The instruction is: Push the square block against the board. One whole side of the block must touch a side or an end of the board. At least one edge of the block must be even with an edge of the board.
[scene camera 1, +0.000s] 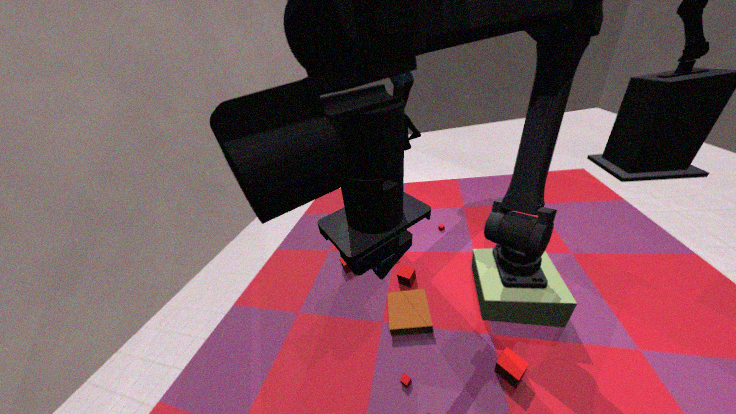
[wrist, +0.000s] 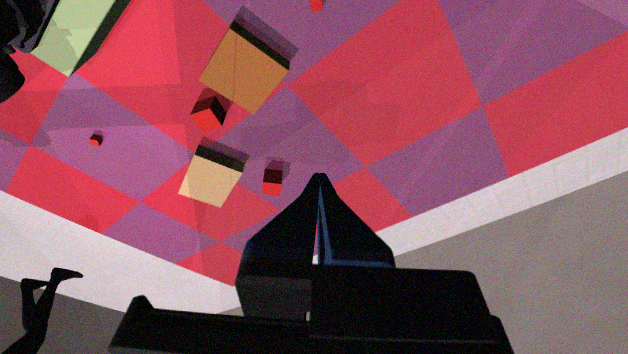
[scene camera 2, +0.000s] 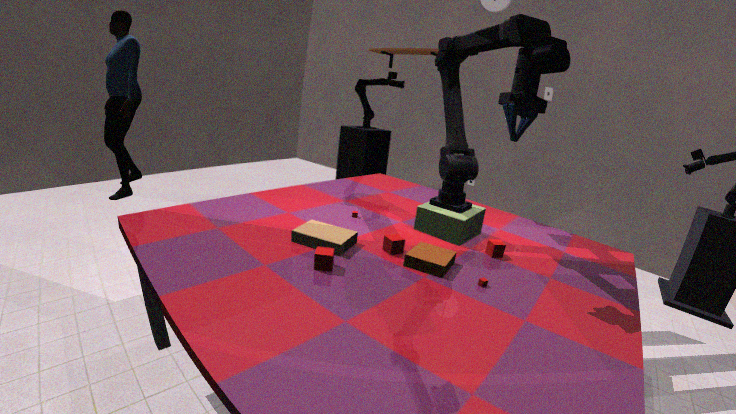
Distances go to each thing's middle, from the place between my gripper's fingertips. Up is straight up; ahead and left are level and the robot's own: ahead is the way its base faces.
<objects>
The square block (scene camera 1: 409, 314) is 320 mm below my hand, 150 mm to the right of it and 10 mm ahead of it. Also, from my hand: tan board (scene camera 2: 313, 234): 400 mm to the right, 320 mm below, 140 mm ahead.
</objects>
